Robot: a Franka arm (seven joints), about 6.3 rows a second.
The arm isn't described. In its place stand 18 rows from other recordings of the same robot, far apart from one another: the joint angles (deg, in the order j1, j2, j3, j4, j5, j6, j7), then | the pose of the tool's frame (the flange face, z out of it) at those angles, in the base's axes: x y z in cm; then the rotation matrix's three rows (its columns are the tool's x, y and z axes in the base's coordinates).
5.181, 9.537, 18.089, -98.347, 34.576, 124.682, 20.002 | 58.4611 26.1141 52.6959; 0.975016 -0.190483 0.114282; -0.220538 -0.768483 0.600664; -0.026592 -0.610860 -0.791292
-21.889, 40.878, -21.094, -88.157, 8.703, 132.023, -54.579 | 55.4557 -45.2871 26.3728; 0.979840 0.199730 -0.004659; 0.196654 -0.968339 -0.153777; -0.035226 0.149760 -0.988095
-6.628, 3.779, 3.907, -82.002, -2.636, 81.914, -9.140 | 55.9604 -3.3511 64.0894; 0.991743 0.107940 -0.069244; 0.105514 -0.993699 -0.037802; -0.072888 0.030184 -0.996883
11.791, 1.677, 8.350, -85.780, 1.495, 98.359, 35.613 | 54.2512 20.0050 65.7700; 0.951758 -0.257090 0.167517; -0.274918 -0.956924 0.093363; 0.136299 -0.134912 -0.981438
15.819, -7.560, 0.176, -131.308, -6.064, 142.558, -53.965 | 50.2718 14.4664 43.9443; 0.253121 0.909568 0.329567; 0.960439 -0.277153 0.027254; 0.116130 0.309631 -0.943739
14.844, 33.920, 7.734, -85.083, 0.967, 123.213, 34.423 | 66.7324 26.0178 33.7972; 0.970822 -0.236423 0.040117; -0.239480 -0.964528 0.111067; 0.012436 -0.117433 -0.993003
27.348, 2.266, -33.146, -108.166, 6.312, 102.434, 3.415 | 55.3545 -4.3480 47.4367; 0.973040 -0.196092 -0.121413; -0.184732 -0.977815 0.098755; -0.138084 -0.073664 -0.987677
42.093, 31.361, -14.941, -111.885, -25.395, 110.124, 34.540 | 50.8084 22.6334 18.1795; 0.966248 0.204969 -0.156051; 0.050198 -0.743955 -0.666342; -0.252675 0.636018 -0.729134
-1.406, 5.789, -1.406, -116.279, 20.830, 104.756, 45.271 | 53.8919 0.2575 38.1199; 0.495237 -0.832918 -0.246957; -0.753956 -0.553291 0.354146; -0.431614 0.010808 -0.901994
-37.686, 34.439, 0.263, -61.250, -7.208, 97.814, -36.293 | 57.1182 -45.3168 48.8035; 0.999026 -0.003116 -0.044005; -0.008367 -0.992781 -0.119649; -0.043314 0.119900 -0.991841
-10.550, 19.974, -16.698, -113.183, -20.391, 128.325, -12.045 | 53.4022 -27.9408 29.6029; 0.980523 0.013418 -0.195948; -0.049330 -0.948859 -0.311824; -0.190111 0.315416 -0.929715
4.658, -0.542, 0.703, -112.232, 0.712, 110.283, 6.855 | 54.9660 5.2469 47.5381; 0.999205 -0.030631 -0.025499; -0.030405 -0.999495 0.009198; -0.025768 -0.008415 -0.999633
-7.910, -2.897, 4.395, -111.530, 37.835, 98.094, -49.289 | 53.2473 2.5397 50.5293; 0.815569 0.573214 -0.079200; 0.494351 -0.619045 0.610246; 0.300773 -0.536851 -0.788243
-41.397, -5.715, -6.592, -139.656, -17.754, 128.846, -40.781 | 30.3984 -34.9937 33.4756; 0.973340 0.090427 -0.210791; 0.069581 -0.992108 -0.104307; -0.218559 0.086859 -0.971950
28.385, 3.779, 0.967, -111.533, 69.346, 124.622, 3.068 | 50.5819 32.5091 48.4234; 0.972754 -0.228676 -0.038179; -0.083442 -0.498964 0.862596; -0.216305 -0.835908 -0.504450
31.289, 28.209, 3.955, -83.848, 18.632, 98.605, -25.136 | 53.5598 40.5842 38.6297; 0.556488 0.743117 -0.371617; 0.827118 -0.537861 0.163037; -0.078722 -0.398099 -0.913958
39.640, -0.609, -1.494, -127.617, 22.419, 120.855, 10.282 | 39.2907 33.1234 37.1607; 0.939829 0.226277 -0.255968; 0.283682 -0.934366 0.215602; -0.190382 -0.275243 -0.942336
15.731, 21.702, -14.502, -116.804, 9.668, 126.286, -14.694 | 57.4078 1.9941 24.6398; 0.967090 0.164616 -0.194007; 0.174957 -0.983869 0.037311; -0.184735 -0.070026 -0.980290
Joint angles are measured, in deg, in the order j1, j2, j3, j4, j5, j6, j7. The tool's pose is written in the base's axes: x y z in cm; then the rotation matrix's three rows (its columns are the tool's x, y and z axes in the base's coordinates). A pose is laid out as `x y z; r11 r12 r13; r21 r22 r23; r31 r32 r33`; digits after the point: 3 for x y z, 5 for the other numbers.
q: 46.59, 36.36, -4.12, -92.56, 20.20, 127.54, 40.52
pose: 49.809 47.910 25.438; 0.97124 -0.18179 -0.15378; -0.15436 -0.97245 0.17466; -0.18130 -0.14590 -0.97255
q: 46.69, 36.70, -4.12, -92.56, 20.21, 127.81, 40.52
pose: 49.742 47.982 25.067; 0.97129 -0.18127 -0.15408; -0.15416 -0.97283 0.17273; -0.18121 -0.14402 -0.97284
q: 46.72, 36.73, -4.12, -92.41, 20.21, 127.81, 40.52
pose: 49.765 48.060 25.145; 0.97166 -0.18043 -0.15269; -0.15328 -0.97274 0.17401; -0.17993 -0.14568 -0.97283
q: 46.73, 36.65, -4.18, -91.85, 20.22, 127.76, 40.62
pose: 49.987 48.232 25.665; 0.97268 -0.18112 -0.14519; -0.15390 -0.97140 0.18081; -0.17379 -0.15353 -0.97274
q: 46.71, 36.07, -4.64, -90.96, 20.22, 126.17, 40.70
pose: 50.390 48.126 26.843; 0.97221 -0.18243 -0.14671; -0.15480 -0.97109 0.18171; -0.17562 -0.15395 -0.97235
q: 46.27, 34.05, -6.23, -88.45, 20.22, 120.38, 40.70
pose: 51.705 47.080 30.515; 0.96849 -0.18925 -0.16190; -0.16022 -0.97113 0.17675; -0.19068 -0.14524 -0.97085
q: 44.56, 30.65, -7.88, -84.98, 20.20, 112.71, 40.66
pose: 53.667 44.698 36.458; 0.96294 -0.20789 -0.17181; -0.17572 -0.96689 0.18506; -0.20459 -0.14801 -0.96759
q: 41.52, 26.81, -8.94, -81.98, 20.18, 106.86, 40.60
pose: 55.821 40.977 42.810; 0.95769 -0.24327 -0.15381; -0.20811 -0.95445 0.21379; -0.19881 -0.17274 -0.96470
